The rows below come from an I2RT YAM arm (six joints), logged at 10 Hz.
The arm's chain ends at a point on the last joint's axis. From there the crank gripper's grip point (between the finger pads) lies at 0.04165 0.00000 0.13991 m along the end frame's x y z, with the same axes.
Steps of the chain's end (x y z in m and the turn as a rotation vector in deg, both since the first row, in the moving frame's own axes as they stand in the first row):
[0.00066, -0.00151, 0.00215, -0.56, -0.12, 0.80]
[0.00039, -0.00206, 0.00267, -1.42, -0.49, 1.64]
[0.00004, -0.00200, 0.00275, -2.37, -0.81, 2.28]
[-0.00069, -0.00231, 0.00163, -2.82, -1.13, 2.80]
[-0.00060, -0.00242, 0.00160, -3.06, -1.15, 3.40]
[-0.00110, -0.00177, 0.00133, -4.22, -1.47, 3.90]
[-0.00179, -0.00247, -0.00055, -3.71, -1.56, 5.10]
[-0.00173, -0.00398, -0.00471, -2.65, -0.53, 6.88]
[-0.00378, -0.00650, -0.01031, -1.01, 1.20, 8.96]
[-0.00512, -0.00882, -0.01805, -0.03, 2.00, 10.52]
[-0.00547, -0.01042, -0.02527, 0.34, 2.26, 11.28]
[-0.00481, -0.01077, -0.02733, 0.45, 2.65, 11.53]
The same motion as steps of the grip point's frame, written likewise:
[0.00035, 0.00044, 0.00223, -0.56, -0.12, 0.80]
[-0.00087, 0.00259, 0.00296, -1.42, -0.49, 1.64]
[-0.00209, 0.00541, 0.00317, -2.37, -0.81, 2.28]
[-0.00367, 0.00656, 0.00220, -2.82, -1.13, 2.80]
[-0.00371, 0.00745, 0.00214, -3.06, -1.15, 3.40]
[-0.00514, 0.01126, 0.00187, -4.22, -1.47, 3.90]
[-0.00617, 0.01014, 0.00012, -3.71, -1.56, 5.10]
[-0.00371, 0.00739, -0.00460, -2.65, -0.53, 6.88]
[-0.00157, 0.00266, -0.01129, -1.01, 1.20, 8.96]
[-0.00100, -0.00070, -0.01958, -0.03, 2.00, 10.52]
[-0.00074, -0.00255, -0.02699, 0.34, 2.26, 11.28]
[0.00084, -0.00288, -0.02936, 0.45, 2.65, 11.53]

